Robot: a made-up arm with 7 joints.
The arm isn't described. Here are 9 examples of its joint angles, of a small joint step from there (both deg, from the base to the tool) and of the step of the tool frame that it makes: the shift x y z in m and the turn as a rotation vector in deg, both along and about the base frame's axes.
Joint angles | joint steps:
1: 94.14 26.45 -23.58 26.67 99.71 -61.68 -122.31 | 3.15 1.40 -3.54 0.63 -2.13 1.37 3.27
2: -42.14 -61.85 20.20 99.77 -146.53 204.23 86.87 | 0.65 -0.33 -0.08 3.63 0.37 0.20 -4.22
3: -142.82 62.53 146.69 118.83 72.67 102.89 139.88 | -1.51 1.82 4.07 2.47 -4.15 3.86 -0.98
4: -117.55 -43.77 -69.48 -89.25 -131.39 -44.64 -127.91 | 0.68 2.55 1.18 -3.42 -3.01 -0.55 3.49
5: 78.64 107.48 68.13 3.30 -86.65 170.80 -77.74 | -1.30 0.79 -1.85 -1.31 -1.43 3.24 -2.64
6: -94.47 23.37 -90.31 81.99 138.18 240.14 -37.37 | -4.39 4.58 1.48 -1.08 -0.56 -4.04 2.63
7: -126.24 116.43 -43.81 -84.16 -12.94 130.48 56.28 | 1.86 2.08 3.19 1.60 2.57 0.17 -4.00
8: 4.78 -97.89 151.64 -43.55 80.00 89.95 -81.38 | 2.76 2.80 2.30 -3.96 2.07 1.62 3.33
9: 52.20 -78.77 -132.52 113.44 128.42 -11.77 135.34 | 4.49 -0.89 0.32 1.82 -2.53 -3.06 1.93
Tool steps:
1: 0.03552 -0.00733 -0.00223 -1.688 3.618 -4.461
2: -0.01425 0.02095 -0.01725 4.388 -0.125 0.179
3: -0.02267 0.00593 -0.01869 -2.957 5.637 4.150
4: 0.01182 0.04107 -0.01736 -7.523 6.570 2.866
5: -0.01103 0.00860 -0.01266 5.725 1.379 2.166
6: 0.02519 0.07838 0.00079 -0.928 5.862 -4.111
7: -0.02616 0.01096 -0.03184 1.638 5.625 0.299
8: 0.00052 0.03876 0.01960 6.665 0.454 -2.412
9: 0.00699 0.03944 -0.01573 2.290 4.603 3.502
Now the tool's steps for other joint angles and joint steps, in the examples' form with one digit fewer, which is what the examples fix.
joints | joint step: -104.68 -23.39 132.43 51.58 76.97 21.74 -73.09 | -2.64 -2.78 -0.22 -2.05 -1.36 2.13 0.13
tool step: -0.0259 -0.0701 0.0100 4.39 -1.59 -5.73
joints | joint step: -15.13 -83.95 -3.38 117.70 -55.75 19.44 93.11 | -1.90 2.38 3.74 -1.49 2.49 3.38 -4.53
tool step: 0.0420 0.0149 0.0143 7.31 -4.68 -3.99
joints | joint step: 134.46 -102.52 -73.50 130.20 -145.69 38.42 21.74 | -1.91 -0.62 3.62 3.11 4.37 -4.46 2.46
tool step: 0.0118 -0.0459 -0.0140 3.07 1.64 -1.25
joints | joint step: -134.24 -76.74 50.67 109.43 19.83 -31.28 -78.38 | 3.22 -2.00 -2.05 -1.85 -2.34 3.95 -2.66
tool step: 0.0078 -0.0083 -0.0318 -2.01 1.69 -1.24
